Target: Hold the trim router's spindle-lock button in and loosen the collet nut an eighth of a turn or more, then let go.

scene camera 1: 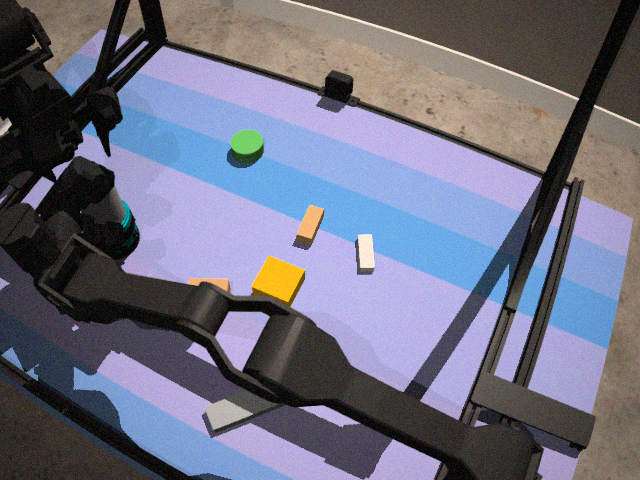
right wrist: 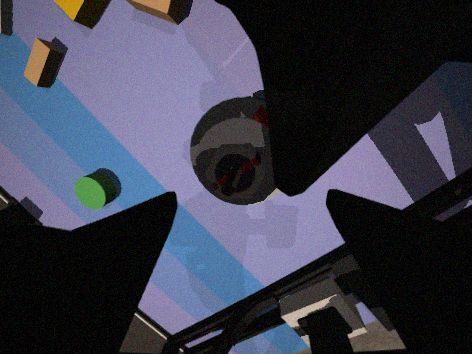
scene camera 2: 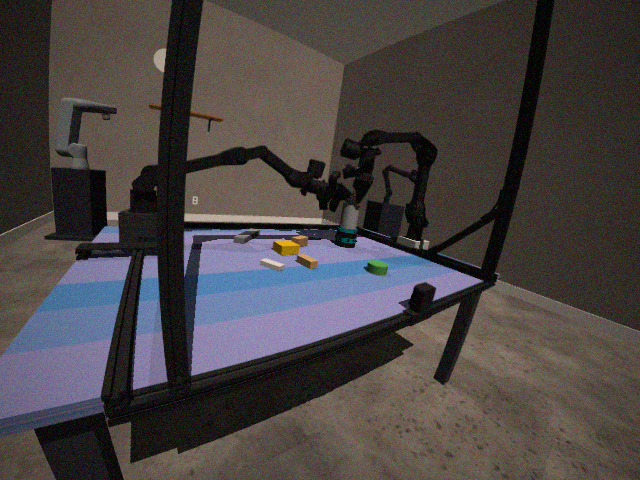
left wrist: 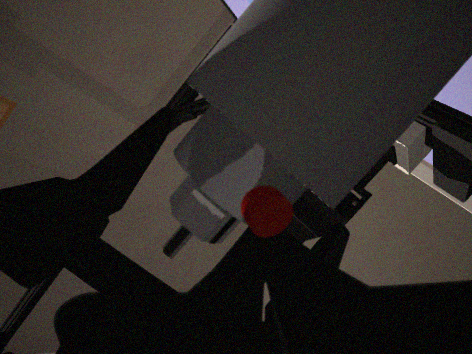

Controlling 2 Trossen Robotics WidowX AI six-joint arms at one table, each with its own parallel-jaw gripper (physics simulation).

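Frame: origin at the left arm's base, x right, y back, z down, level; centimetres.
Seen in the pictures: left gripper, between the fingertips: (scene camera 1: 68, 169) (right wrist: 287, 191) (scene camera 2: 355, 198) (left wrist: 261, 232); right gripper, between the fingertips: (right wrist: 251, 197) (scene camera 2: 357, 203) (left wrist: 258, 167); left arm's base, origin of its link: (scene camera 2: 143, 211); right arm's base, origin of its link: (right wrist: 324, 324) (scene camera 2: 413, 238).
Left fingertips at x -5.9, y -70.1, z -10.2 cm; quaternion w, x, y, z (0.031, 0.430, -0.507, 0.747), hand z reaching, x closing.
Note:
Offsets run from my left fingertips to a thing's middle. "*": to the spot under its first point.
The trim router @[dy +2.1, dx +1.6, dz +7.9 cm] (scene camera 1: 114, 210) (scene camera 2: 348, 223) (right wrist: 224, 140) stands upright near the table's edge, grey with a teal band. Its grey body @[* dy +4.9, dx +0.1, dz +4.1 cm] (left wrist: 305, 98) fills the left wrist view, with the red spindle-lock button @[dy +3.3, dx -0.5, dz +1.3 cm] (left wrist: 267, 211) on its side. The collet nut (right wrist: 234, 172) with red marks shows at its top. My left gripper (scene camera 1: 101, 235) (scene camera 2: 334, 192) (left wrist: 261, 232) is shut and empty, its tips right at the button. My right gripper (scene camera 1: 103, 126) (scene camera 2: 362, 183) (right wrist: 251, 197) is open and empty, hanging above the router's top and a little to one side.
A green disc @[dy +5.7, dx +29.4, dz +17.3 cm] (scene camera 1: 247, 143) (scene camera 2: 377, 267) (right wrist: 92, 191), two orange blocks @[dy +25.0, dx +24.2, dz +17.6 cm] (scene camera 1: 310, 224) (scene camera 1: 210, 283), a white block @[dy +34.8, dx +26.1, dz +18.0 cm] (scene camera 1: 366, 252), a yellow block @[dy +28.4, dx +13.0, dz +17.2 cm] (scene camera 1: 278, 279) and a grey block @[dy +38.8, dx -2.0, dz +17.7 cm] (scene camera 1: 225, 413) lie on the striped table. A black box (scene camera 1: 338, 85) sits on its rim. Black frame posts (scene camera 2: 177, 190) stand around.

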